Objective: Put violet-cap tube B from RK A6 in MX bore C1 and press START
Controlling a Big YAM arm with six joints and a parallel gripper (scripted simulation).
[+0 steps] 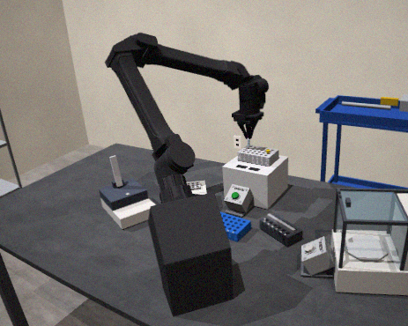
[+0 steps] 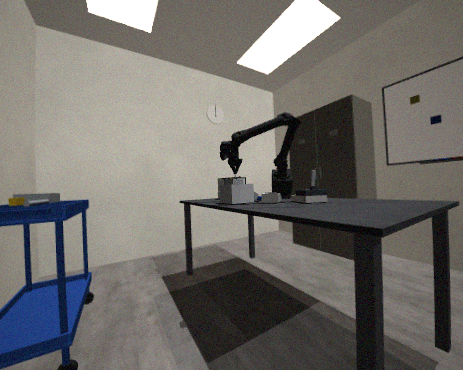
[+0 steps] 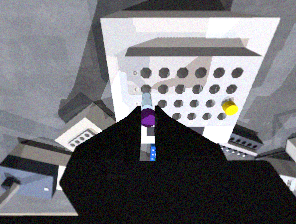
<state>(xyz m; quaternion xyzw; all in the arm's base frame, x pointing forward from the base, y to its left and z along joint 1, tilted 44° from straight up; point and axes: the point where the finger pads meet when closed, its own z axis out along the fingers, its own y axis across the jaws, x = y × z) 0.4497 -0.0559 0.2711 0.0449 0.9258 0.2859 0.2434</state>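
Now: the tube B 20 mm below my hand. The rest, counted from my hand: blue rack RK: 280 mm behind, 200 mm below, 90 mm to the right; then dry block DB: 220 mm behind, 180 mm below, 110 mm to the left; then dark magnet block MG: 250 mm to the right, 220 mm behind, 200 mm below.
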